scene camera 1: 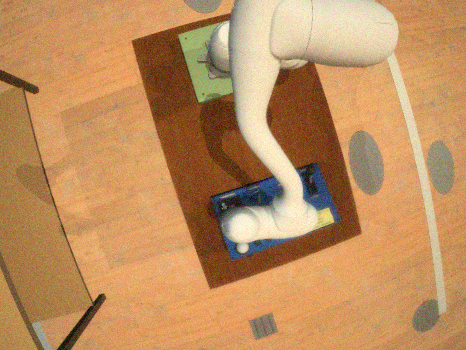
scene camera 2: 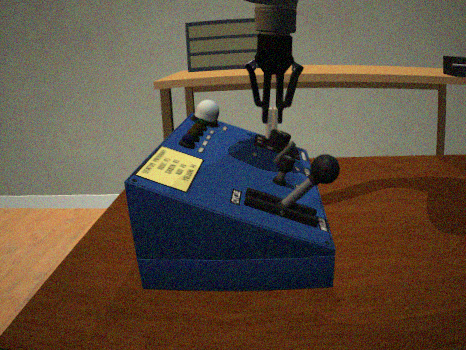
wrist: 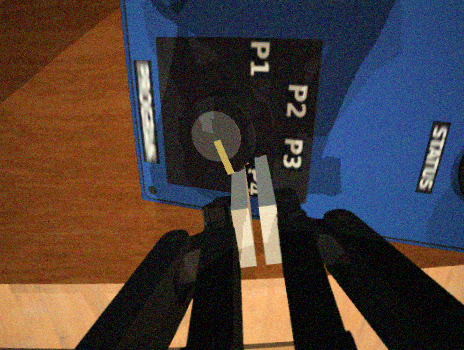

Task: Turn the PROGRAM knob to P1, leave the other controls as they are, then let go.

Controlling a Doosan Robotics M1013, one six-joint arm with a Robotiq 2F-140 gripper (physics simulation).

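Frame: origin at the arm's base, x left, y back, z up, level; centimetres.
Seen in the pictures: gripper, fingertip midpoint: (scene camera 2: 271, 138) (wrist: 252, 179).
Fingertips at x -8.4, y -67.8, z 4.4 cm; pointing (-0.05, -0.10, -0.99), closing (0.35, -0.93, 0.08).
Note:
A point is followed by its place in that frame.
The PROGRAM knob (wrist: 216, 127) {x -4.9, y -64.8, z 6.4 cm} is a round dark knob on a black plate (wrist: 180, 60) {x -2.2, y -62.1, z 2.3 cm} on the blue console (scene camera 1: 326, 195) {x 36.5, y -64.9, z 6.0 cm} (scene camera 2: 230, 250) {x 38.2, y -63.8, z 1.0 cm} (wrist: 370, 200) {x -7.6, y -75.0, z 6.5 cm}. In the wrist view its yellow pointer line (wrist: 224, 157) {x -6.4, y -65.5, z 6.6 cm} points down and slightly right. P4 (wrist: 253, 189) {x -9.3, y -68.2, z 4.0 cm} is the nearest label and is partly hidden by the fingers. The labels P1 (wrist: 260, 58) {x -1.1, y -66.6, z 4.1 cm}, P2 (wrist: 297, 101) {x -2.9, y -69.2, z 4.9 cm} and P3 (wrist: 292, 154) {x -6.1, y -69.8, z 4.9 cm} are readable. My gripper (scene camera 2: 270, 136) {x -8.4, y -67.8, z 4.4 cm} (wrist: 252, 179) {x -8.4, y -67.8, z 4.4 cm} is shut with a narrow gap and nothing between its pads. Its tips are beside the knob, at the pointer's end. The arm hides the knob in scene camera 1.
A ball-topped lever (scene camera 2: 325, 169) {x 30.8, y -52.6, z 9.6 cm}, a toggle switch (scene camera 2: 284, 170) {x 19.4, y -60.1, z 5.7 cm}, a white dome (scene camera 1: 242, 247) {x -3.5, y -79.9, z 13.9 cm} (scene camera 2: 207, 110) {x -1.0, y -79.6, z 12.1 cm} and a yellow note (scene camera 1: 325, 218) {x 33.9, y -74.2, z 9.4 cm} (scene camera 2: 170, 168) {x 30.8, y -74.3, z 9.2 cm} are on the console. A green board (scene camera 1: 192, 50) {x -15.1, y 5.1, z -0.5 cm} lies at the table's far end. A wooden bench (scene camera 2: 350, 72) stands behind.

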